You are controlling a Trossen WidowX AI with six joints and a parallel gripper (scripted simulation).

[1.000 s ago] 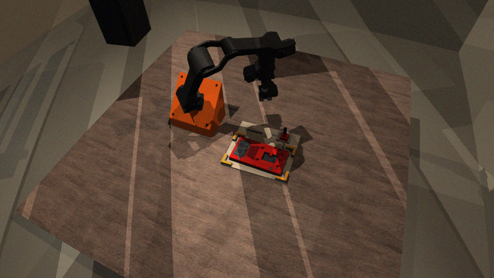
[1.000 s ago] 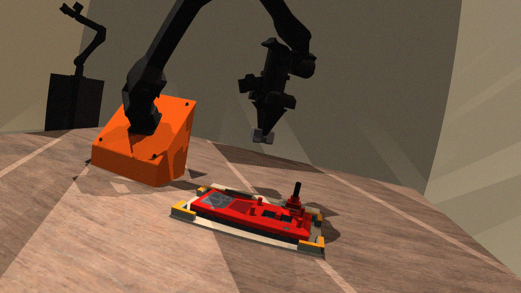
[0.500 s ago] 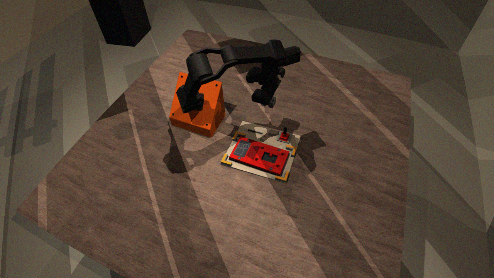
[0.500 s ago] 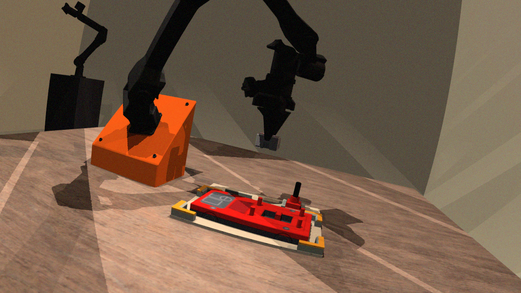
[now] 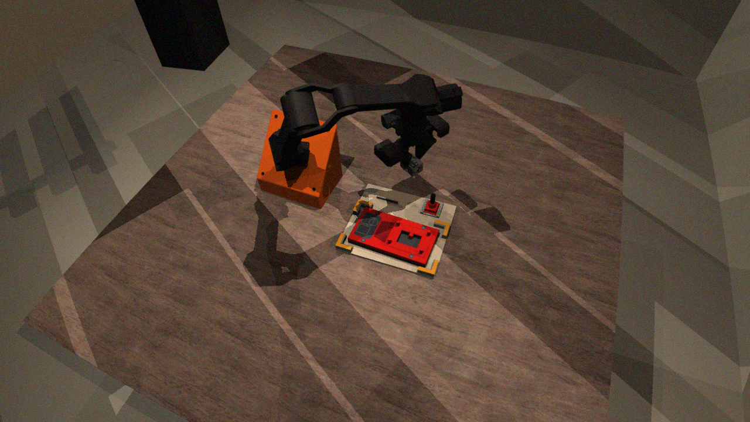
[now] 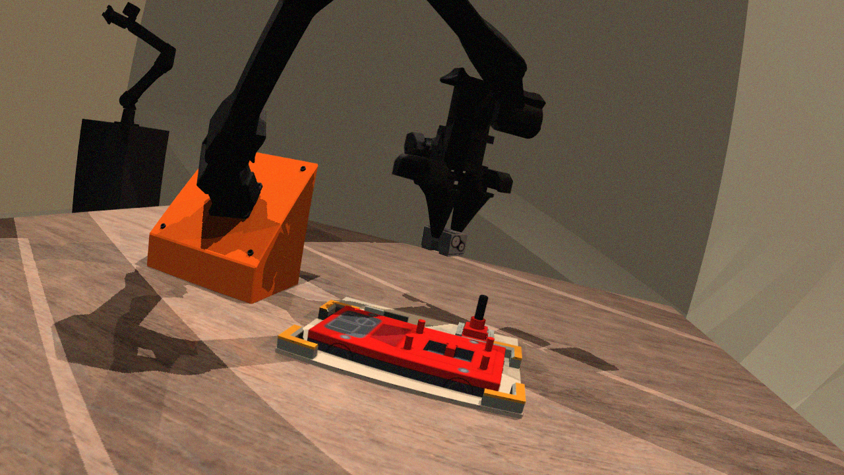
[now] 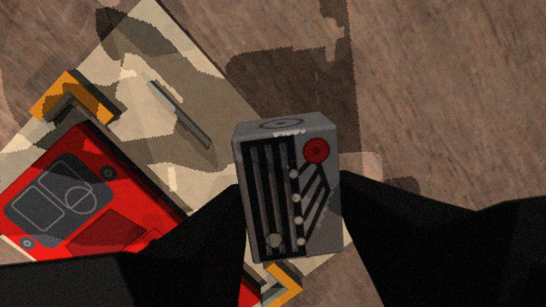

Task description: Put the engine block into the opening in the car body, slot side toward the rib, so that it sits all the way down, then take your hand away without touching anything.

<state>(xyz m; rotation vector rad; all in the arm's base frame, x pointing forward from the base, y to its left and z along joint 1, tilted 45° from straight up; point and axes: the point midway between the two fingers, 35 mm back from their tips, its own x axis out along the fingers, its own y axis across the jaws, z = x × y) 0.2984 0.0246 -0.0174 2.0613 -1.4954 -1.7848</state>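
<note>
Now: the black peg 90 mm below my gripper tip, 70 mm ahead of it and 40 mm to the right of it. Round my gripper tip: engine block 10 mm below.
</note>
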